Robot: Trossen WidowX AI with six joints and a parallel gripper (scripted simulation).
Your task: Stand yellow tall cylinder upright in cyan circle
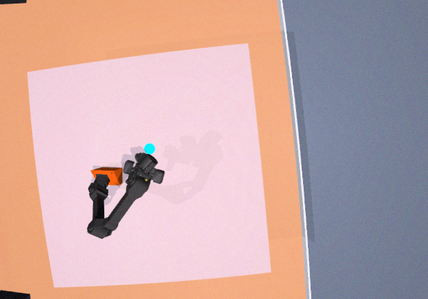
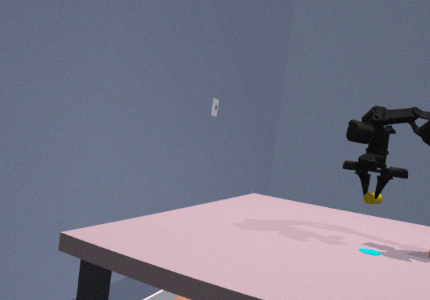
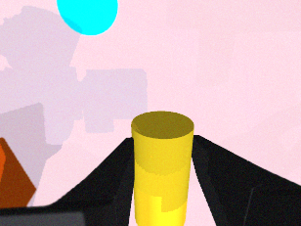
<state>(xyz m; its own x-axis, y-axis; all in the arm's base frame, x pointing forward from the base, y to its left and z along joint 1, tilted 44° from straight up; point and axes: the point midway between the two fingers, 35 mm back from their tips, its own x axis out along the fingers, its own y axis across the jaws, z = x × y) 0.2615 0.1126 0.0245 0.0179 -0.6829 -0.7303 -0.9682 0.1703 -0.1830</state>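
Now: gripper tip 14 cm above the cyan circle, 9 cm to the right of it and 4 cm past it. The rest, counted from my gripper tip: yellow tall cylinder (2 cm to the right, 1 cm behind).
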